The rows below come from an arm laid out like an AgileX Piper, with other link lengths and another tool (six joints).
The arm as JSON. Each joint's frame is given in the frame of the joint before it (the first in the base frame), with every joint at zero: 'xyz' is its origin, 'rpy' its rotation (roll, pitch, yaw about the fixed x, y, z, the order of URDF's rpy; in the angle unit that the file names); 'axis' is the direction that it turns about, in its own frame. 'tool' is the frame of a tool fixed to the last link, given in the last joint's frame.
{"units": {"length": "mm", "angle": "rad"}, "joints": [
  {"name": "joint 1", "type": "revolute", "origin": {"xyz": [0.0, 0.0, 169.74], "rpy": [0.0, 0.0, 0.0]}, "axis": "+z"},
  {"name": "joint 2", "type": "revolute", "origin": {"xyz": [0.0, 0.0, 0.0], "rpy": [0.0, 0.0, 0.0]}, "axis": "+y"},
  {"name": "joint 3", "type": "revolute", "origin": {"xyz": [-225.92, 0.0, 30.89], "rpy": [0.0, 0.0, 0.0]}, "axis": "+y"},
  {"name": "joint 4", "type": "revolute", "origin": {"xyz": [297.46, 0.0, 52.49], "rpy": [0.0, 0.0, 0.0]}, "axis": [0.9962, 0.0, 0.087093]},
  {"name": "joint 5", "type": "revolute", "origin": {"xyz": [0.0, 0.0, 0.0], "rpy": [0.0, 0.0, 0.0]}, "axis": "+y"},
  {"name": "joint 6", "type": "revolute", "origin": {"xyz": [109.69, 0.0, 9.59], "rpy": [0.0, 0.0, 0.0]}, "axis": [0.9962, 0.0, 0.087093]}
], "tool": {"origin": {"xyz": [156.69, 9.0, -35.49], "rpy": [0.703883, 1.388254, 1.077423]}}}
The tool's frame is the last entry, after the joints.
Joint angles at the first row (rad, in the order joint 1, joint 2, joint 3, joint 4, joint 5, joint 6):
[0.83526, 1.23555, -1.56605, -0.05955, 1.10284, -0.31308]
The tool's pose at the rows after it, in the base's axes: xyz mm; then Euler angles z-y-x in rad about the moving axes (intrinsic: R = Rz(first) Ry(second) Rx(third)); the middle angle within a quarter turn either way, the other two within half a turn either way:
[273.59 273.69 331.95 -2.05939 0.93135 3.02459]
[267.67 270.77 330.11 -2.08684 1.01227 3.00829]
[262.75 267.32 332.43 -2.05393 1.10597 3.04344]
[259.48 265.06 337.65 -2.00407 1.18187 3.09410]
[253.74 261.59 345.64 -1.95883 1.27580 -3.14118]
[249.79 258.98 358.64 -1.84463 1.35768 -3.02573]
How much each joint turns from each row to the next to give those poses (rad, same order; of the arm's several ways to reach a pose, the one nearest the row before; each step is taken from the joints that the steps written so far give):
[0.00001, -0.10414, 0.13898, 0.00087, -0.10172, 0.03762]
[-0.00001, -0.11073, 0.13738, 0.00000, -0.10174, 0.03565]
[0.00001, -0.11931, 0.13730, -0.00002, -0.11292, 0.00845]
[-0.00001, -0.08584, 0.09141, 0.00003, -0.08435, 0.00240]
[-0.00004, -0.10269, 0.09994, 0.00093, -0.09094, 0.01646]
[0.00002, -0.07473, 0.06146, -0.00003, -0.07319, 0.00715]

